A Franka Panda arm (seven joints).
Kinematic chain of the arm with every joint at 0, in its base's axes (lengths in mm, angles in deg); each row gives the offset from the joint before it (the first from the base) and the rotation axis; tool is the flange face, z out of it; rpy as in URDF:
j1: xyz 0 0 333 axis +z
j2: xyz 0 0 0 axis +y
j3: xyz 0 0 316 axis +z
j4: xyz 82.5 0 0 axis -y
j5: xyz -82.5 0 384 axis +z
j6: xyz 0 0 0 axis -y
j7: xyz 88 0 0 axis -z
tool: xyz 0 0 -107 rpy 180 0 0
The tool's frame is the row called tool.
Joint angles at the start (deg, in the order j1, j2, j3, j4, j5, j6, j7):
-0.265, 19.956, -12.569, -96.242, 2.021, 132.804, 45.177
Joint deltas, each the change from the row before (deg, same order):
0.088, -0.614, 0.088, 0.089, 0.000, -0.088, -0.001
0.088, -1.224, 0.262, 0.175, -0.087, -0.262, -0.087
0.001, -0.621, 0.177, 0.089, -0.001, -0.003, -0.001
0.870, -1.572, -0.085, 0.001, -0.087, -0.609, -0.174
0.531, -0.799, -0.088, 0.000, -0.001, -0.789, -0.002
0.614, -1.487, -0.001, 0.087, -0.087, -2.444, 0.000
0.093, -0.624, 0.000, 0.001, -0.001, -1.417, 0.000
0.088, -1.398, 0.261, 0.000, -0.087, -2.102, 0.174
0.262, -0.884, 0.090, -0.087, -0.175, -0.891, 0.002
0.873, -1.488, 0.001, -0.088, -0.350, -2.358, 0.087
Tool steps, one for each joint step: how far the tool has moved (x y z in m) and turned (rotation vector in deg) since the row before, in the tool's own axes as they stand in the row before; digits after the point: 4 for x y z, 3 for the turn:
-0.0001, -0.0020, -0.0077, 0.568, 0.280, -0.094
-0.0003, -0.0036, -0.0152, 1.036, 0.521, -0.319
0.0001, -0.0020, -0.0079, 0.645, 0.325, -0.084
-0.0047, -0.0064, -0.0178, 1.016, 0.336, -0.824
-0.0034, -0.0030, -0.0083, 0.209, -0.197, -0.350
-0.0056, -0.0025, -0.0145, -0.322, -0.937, -0.493
-0.0018, 0.0011, -0.0051, -0.460, -0.678, -0.033
-0.0039, 0.0004, -0.0130, -0.267, -0.784, -0.071
-0.0034, -0.0009, -0.0082, 0.027, -0.187, -0.355
-0.0092, -0.0024, -0.0130, -0.513, -0.872, -0.825

